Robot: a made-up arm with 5 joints.
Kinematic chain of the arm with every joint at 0, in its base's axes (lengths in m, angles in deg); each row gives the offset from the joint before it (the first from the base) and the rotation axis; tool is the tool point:
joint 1: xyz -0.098 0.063 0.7 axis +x
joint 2: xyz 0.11 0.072 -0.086 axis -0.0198 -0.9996 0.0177
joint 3: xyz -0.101 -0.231 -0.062 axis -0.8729 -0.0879 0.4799
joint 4: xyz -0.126 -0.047 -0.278 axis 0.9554 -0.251 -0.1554
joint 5: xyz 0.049 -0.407 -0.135 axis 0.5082 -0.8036 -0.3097
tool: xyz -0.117 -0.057 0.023
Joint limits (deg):
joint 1: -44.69..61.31
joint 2: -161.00..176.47
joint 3: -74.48..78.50
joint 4: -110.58..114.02
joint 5: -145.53..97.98
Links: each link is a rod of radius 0.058 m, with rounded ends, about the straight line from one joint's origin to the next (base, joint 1, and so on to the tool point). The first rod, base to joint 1, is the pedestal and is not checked.
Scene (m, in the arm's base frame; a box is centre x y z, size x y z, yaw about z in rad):
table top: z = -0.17
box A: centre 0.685 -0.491 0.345 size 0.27 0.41 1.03 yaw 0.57
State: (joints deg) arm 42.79 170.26 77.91 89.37 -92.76
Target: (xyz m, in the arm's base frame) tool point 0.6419 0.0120 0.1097
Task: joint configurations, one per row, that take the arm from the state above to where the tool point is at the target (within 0.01 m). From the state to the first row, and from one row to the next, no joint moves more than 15 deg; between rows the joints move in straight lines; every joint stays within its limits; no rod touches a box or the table.
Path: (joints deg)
1: 37.28 172.33 67.24 94.41 -106.46
2: 31.77 174.40 56.58 99.45 -120.15
3: 26.26 176.47 45.91 104.49 -133.85
4: 29.58 167.20 31.39 106.39 -129.72
5: 32.91 157.94 16.87 108.30 -125.60
6: 36.23 148.67 2.35 110.21 -121.47
7: 39.56 139.41 -12.17 112.11 -117.35
8: 42.89 130.14 -26.69 114.02 -113.22
9: 46.57 119.70 -14.75 110.38 -106.04
10: 50.26 109.26 -2.81 106.75 -98.86
11: 53.94 98.82 9.14 103.11 -91.68
12: 57.63 88.38 21.08 99.48 -84.50
13: 61.31 77.95 33.02 95.84 -77.31

